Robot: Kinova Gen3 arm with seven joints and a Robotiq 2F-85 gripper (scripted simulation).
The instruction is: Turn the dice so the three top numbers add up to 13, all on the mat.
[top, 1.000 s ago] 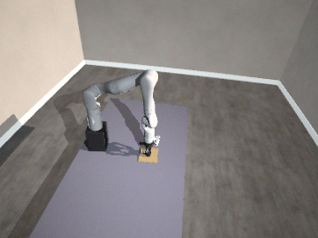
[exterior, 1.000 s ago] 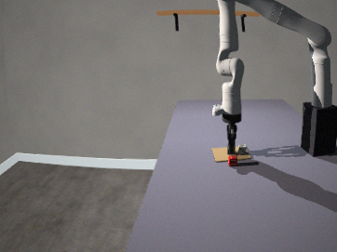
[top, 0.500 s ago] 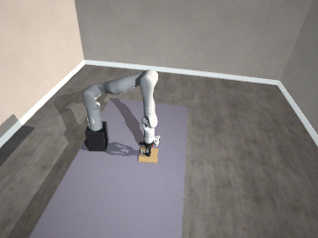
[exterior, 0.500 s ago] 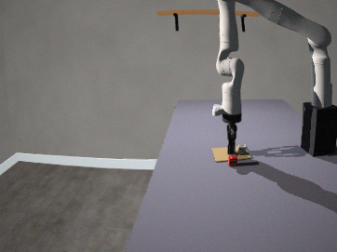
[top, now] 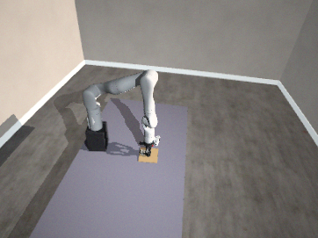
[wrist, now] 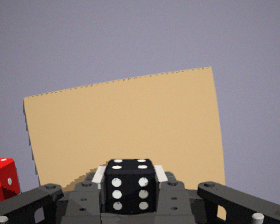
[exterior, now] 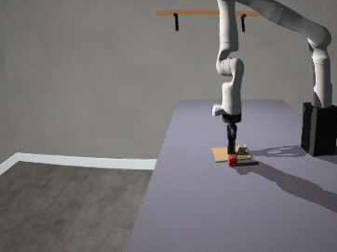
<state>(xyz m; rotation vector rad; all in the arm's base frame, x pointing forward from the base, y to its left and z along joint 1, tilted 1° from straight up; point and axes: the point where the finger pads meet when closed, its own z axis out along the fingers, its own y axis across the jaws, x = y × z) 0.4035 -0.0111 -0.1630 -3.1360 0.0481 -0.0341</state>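
Right now my hand is right at the black die. The rest, counted from my hand: tan mat: 20 mm below; red die: 110 mm to the left, 10 mm below; white die: 40 mm behind, 10 mm below.
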